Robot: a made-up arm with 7 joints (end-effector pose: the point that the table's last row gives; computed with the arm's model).
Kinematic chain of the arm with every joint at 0, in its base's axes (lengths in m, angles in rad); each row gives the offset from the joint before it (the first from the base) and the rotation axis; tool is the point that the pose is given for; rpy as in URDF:
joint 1: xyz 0 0 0.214 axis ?
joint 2: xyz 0 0 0 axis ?
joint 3: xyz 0 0 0.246 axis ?
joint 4: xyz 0.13 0 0 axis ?
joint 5: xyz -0.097 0 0.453 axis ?
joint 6: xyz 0 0 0 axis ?
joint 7: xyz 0.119 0 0 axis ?
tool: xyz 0 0 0 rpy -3.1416 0 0
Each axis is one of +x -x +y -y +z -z.
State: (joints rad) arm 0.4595 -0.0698 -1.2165 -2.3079 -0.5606 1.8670 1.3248
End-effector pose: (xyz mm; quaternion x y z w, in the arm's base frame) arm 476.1 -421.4 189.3 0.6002 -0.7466 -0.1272 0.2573
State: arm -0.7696 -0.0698 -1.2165 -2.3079 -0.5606 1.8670 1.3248
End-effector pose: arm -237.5 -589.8 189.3 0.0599 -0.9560 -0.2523 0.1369
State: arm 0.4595 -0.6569 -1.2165 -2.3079 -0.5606 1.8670 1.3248
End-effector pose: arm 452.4 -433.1 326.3 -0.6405 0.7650 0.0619 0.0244
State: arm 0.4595 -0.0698 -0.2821 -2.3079 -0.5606 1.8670 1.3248
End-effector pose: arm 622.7 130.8 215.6 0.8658 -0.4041 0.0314 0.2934
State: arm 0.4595 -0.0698 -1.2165 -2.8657 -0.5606 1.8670 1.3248
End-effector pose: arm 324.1 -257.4 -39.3 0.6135 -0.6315 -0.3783 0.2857
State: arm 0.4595 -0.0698 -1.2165 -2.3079 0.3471 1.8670 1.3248
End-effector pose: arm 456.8 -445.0 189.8 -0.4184 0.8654 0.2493 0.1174
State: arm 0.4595 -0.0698 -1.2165 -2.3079 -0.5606 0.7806 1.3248
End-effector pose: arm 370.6 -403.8 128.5 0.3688 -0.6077 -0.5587 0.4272
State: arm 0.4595 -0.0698 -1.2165 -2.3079 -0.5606 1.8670 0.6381
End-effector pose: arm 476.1 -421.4 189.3 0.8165 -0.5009 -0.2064 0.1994
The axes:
joint 1: +z
joint 2: +y
joint 3: +z
joint 4: -y
joint 5: +z
joint 6: -y
joint 7: -z

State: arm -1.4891 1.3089 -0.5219 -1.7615 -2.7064 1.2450 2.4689
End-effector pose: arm -332.9 -444.8 -303.7 0.4478 -0.1513 0.0673 0.8787
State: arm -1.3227 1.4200 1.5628 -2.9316 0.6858 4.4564 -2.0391
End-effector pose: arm 294.6 131.8 183.7 0.8469 0.3092 0.4303 0.0454
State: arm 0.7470 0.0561 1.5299 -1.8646 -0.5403 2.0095 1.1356
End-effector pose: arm -469.8 529.6 431.4 -0.7638 -0.6018 -0.2104 0.1006
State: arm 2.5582 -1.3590 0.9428 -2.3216 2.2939 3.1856 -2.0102
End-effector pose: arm -279.3 -208.5 544.7 0.2065 -0.5605 -0.2506 0.7619
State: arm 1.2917 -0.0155 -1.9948 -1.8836 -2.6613 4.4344 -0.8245
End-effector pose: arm 369.8 -297.4 417.7 0.0109 0.9719 0.1833 0.1472
